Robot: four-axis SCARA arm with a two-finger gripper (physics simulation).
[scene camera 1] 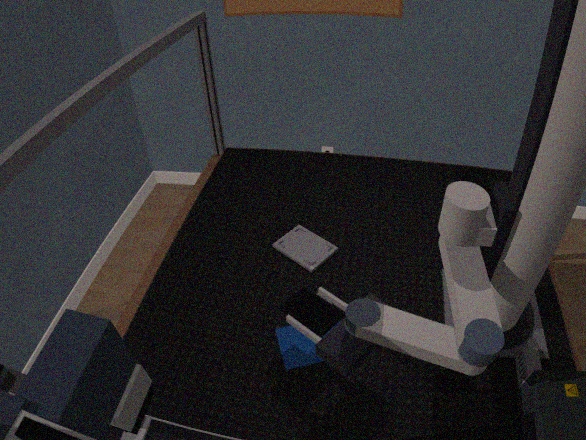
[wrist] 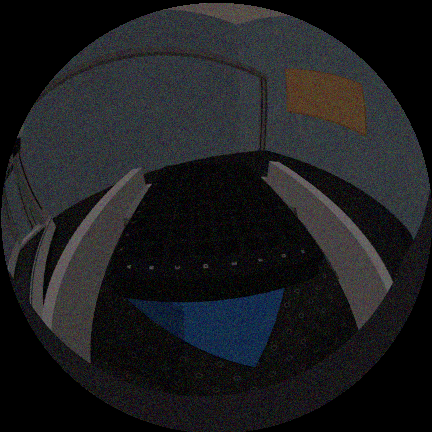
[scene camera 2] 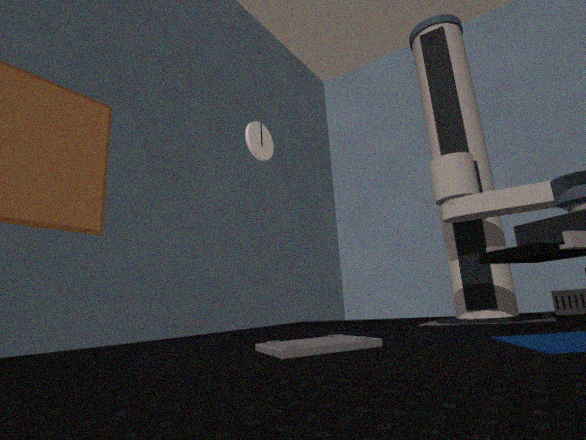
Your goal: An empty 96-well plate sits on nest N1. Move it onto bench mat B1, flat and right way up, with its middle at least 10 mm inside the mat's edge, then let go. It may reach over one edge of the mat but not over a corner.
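Frame: origin at the arm's base, x ahead, y left, z up, level; millimetres.
Seen in the pictures: gripper, fingertip midpoint: (scene camera 1: 303,303) (wrist: 205,172) (scene camera 2: 525,247).
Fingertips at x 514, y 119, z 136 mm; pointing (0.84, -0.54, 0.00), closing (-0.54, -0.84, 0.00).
Pixels of each thing's top centre, then the offset from my fingertips to it. "spot": a spot on its surface instead. Level surfaces: height alone.
- black 96-well plate, middle of its top: (wrist: 207,187) (scene camera 2: 536,248) (scene camera 1: 311,309) dx -20, dy +13, dz -2 mm
- Nest N1, middle of its top: (scene camera 2: 316,339) (scene camera 1: 305,245) dx +53, dy -300, dz -109 mm
- blue bench mat B1, its level: dz -121 mm
- dark blue box, surface spot: (scene camera 1: 65,355) spot: dx +222, dy +415, dz +364 mm
- dark grey unit, surface spot: (scene camera 1: 555,410) spot: dx -584, dy +230, dz -9 mm
The black 96-well plate (scene camera 1: 311,311) (scene camera 2: 525,253) (wrist: 210,225) is held level between the two pale fingers of my gripper (scene camera 1: 304,303) (wrist: 205,172), which is shut on it. In scene camera 2 the plate hangs well above the bench. Nest N1 (scene camera 1: 305,247) (scene camera 2: 320,345) is a light grey flat block behind the gripper in scene camera 1, with no plate on it. The blue bench mat B1 (scene camera 1: 295,352) (scene camera 2: 555,342) (wrist: 225,325) lies flat on the bench; the gripper and plate hide part of it in scene camera 1.
The arm's pale column (scene camera 1: 545,200) (scene camera 2: 475,150) stands at the right. A dark blue box (scene camera 1: 65,355) stands at the front left in scene camera 1. A dark grey unit (scene camera 1: 555,410) is at the front right. A grey rail (scene camera 1: 105,80) runs along the left side.
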